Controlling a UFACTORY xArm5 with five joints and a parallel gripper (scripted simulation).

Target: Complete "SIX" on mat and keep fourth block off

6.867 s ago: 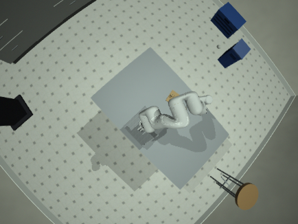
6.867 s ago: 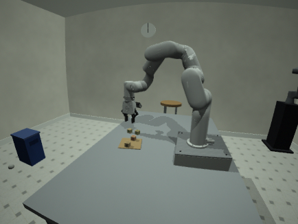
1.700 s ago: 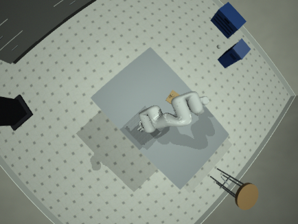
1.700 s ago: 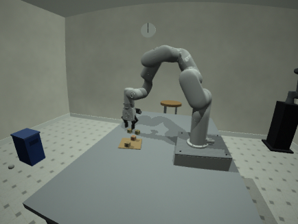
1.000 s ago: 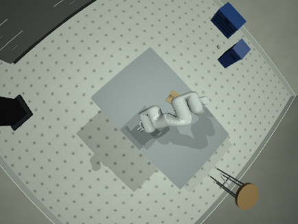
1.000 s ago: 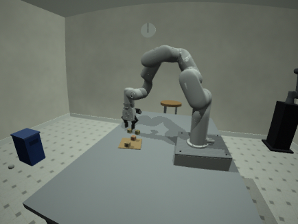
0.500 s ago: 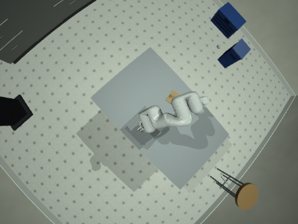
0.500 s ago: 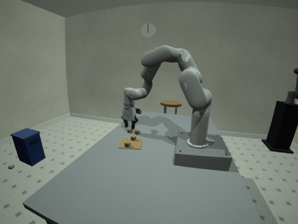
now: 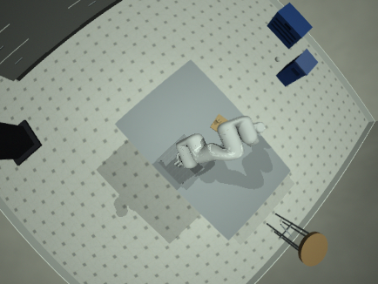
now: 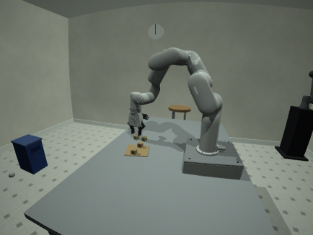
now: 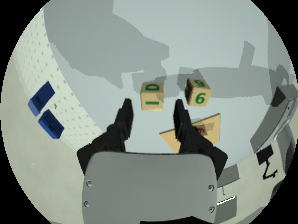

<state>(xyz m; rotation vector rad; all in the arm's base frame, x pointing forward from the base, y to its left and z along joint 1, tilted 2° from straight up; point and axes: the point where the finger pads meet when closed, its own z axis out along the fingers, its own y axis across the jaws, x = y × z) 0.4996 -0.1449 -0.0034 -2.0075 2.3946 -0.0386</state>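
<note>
The tan mat is 16 cm to the left of my hand, 8 cm behind it and 5 cm below it.
</note>
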